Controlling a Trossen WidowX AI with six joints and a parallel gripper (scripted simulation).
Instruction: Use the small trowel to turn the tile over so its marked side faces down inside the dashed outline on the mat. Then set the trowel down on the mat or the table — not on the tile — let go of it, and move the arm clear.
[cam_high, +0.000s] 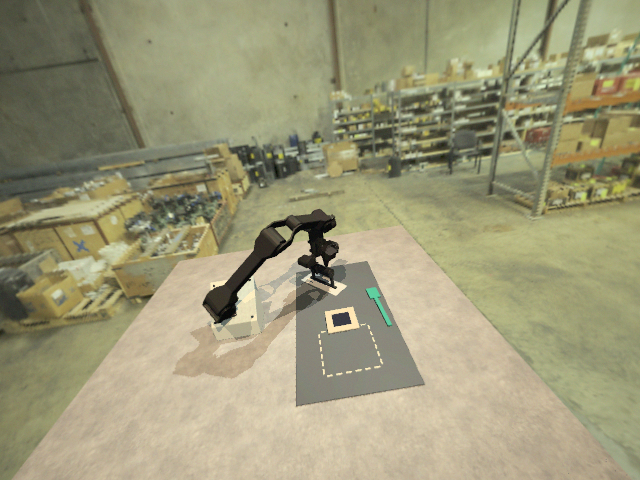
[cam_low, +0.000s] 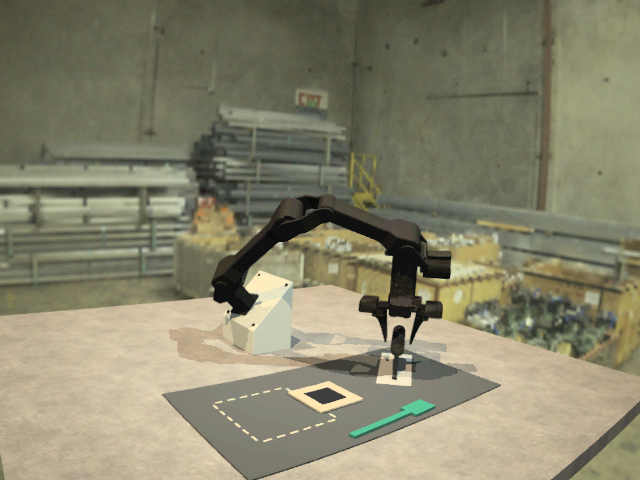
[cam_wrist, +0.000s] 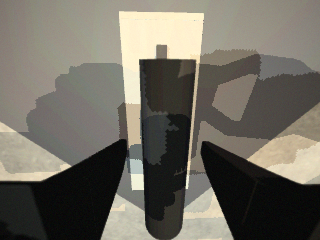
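The trowel is 10 mm ahead of my gripper tip, 20 mm to the right of it and 30 mm below it. The rest, counted from my gripper tip: grey mat (20 mm ahead, 200 mm to the right, 80 mm below); then tile (10 mm ahead, 240 mm to the right, 60 mm below); then green flat tool (160 mm ahead, 200 mm to the right, 60 mm below).
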